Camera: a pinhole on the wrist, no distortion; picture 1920 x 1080 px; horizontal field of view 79.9 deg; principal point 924.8 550.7 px. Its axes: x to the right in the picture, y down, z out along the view. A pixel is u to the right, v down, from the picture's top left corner.
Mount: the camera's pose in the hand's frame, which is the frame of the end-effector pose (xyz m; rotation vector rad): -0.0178 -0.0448 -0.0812 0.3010 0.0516 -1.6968
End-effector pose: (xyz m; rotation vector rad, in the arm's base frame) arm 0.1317 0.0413 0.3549 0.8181 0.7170 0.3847
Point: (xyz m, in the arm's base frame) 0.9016 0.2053 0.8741
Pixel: outside the picture
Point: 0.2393 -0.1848 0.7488
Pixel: 205 118
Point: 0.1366 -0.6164 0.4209
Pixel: 1425 34
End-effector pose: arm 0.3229 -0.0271 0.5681 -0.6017 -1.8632 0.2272
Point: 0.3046 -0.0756 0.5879
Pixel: 773 935
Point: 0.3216 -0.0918 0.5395
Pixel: 711 212
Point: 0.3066 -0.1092 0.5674
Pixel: 1068 509
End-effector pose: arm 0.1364 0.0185 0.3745 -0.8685 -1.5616 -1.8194
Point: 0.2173 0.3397 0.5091
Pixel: 162 876
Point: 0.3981 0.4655 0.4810
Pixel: 99 491
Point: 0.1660 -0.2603 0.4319
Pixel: behind the camera
